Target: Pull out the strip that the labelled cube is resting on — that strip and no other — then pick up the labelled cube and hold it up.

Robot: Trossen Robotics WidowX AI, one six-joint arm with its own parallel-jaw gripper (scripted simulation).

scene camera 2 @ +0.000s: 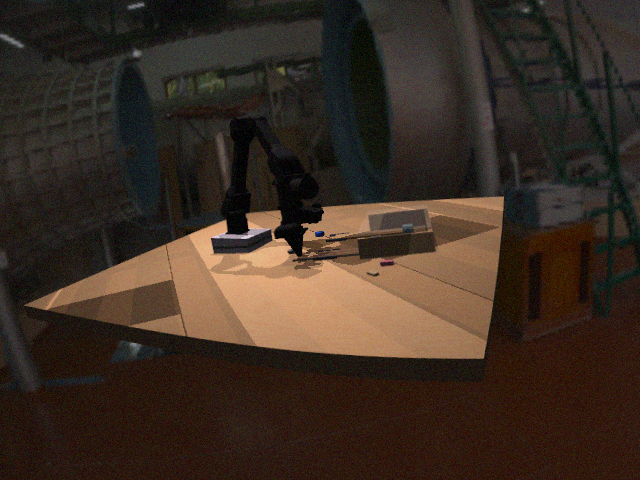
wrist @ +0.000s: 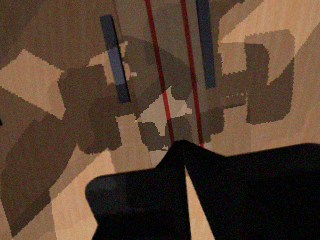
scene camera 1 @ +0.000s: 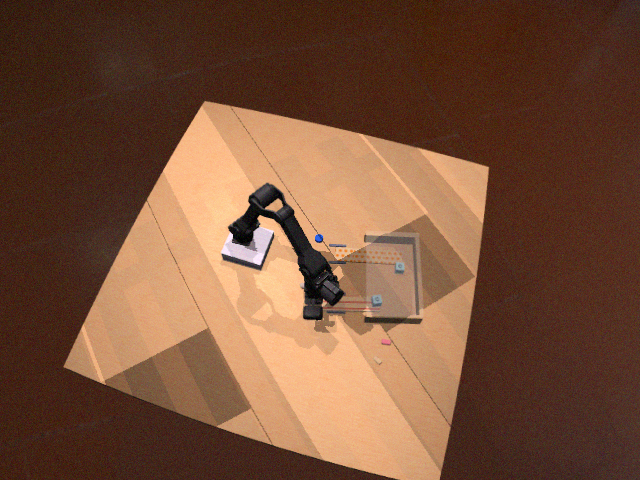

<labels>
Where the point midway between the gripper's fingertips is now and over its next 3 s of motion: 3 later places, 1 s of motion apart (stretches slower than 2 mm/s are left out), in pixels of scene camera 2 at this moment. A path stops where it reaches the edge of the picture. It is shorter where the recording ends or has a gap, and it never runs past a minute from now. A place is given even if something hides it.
My gripper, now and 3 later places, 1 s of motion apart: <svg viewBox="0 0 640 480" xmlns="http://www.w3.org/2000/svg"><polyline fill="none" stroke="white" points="299,256 286,257 272,259 272,244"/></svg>
</labels>
